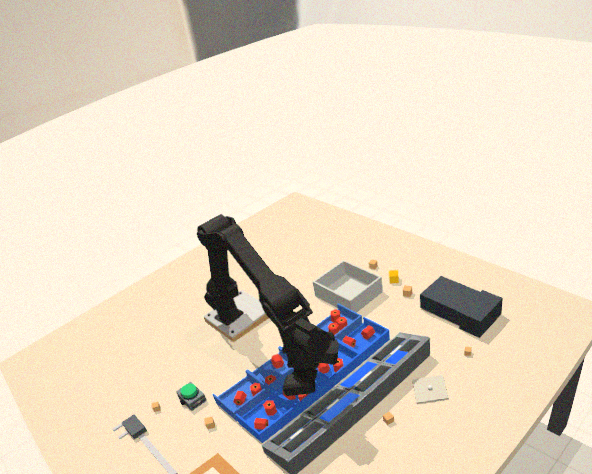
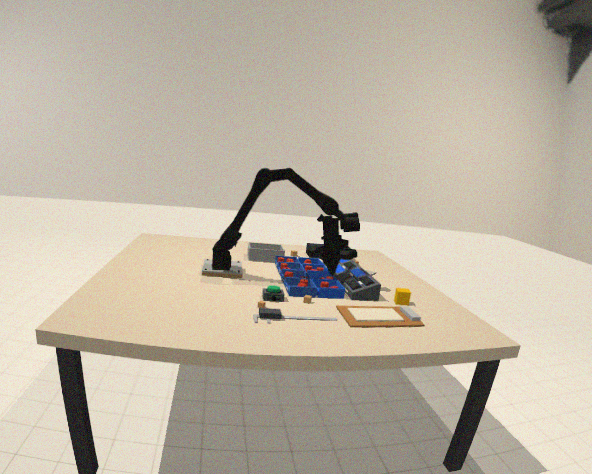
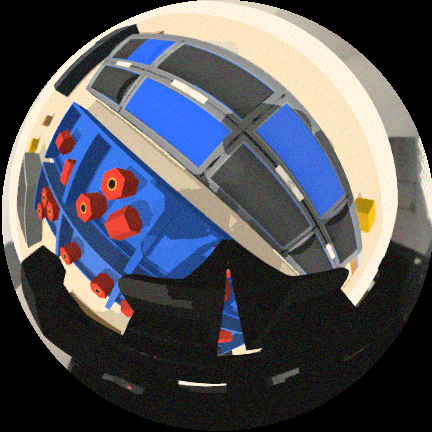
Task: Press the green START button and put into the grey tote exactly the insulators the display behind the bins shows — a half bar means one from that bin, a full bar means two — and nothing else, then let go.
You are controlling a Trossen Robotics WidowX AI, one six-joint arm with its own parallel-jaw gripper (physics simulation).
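Seen in the pictures: gripper, between the fingertips: [image 1: 313, 391] [image 2: 332, 275] [image 3: 226, 244]; arm's base, origin of its link: [image 1: 229, 315] [image 2: 220, 267].
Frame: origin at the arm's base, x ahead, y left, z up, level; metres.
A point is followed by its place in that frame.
My gripper [image 1: 298, 391] [image 2: 332, 272] @(x 0.402, y -0.084, z 0.012 m) [image 3: 226, 244] @(x 0.402, y -0.084, z 0.012 m) is shut and empty, pointing down low at the display-side row of the blue bins [image 1: 250, 429] @(x 0.355, y -0.246, z -0.001 m) [image 2: 327, 293] @(x 0.332, y -0.245, z -0.007 m). Red hexagonal insulators [image 1: 270, 407] [image 3: 124, 222] lie in the bins; some near my fingertips are hidden. The display [image 1: 360, 406] @(x 0.527, y -0.065, z 0.020 m) [image 2: 367, 292] @(x 0.464, y -0.270, z 0.006 m) [image 3: 260, 185] has two rows of four cells: at the tote end, one half blue bar in the outer row; then a full bar in the inner row; then a full bar in the outer row; the other cells are dark. The grey tote [image 1: 367, 296] @(x 0.288, y 0.269, z 0.003 m) [image 2: 266, 252] @(x 0.205, y 0.211, z 0.019 m) shows a bare floor. The green button [image 1: 189, 390] @(x 0.156, y -0.264, z 0.017 m) [image 2: 273, 289] @(x 0.144, y -0.282, z 0.014 m) stands left of the bins.
A dark box [image 1: 460, 305] @(x 0.548, y 0.334, z 0.029 m) stands beyond the tote. A small yellow cube [image 1: 394, 276] @(x 0.301, y 0.384, z 0.002 m) and orange cubes [image 1: 407, 290] @(x 0.369, y 0.350, z 0.000 m) lie near the tote. A caliper [image 1: 134, 426] @(x 0.119, y -0.424, z -0.003 m) [image 2: 270, 313] @(x 0.107, y -0.441, z -0.004 m), a clipboard [image 2: 345, 315] @(x 0.333, y -0.421, z -0.016 m) and a larger yellow block [image 2: 402, 296] @(x 0.574, y -0.320, z 0.008 m) [image 3: 365, 215] @(x 0.569, y -0.276, z 0.017 m) lie near the bins' button end.
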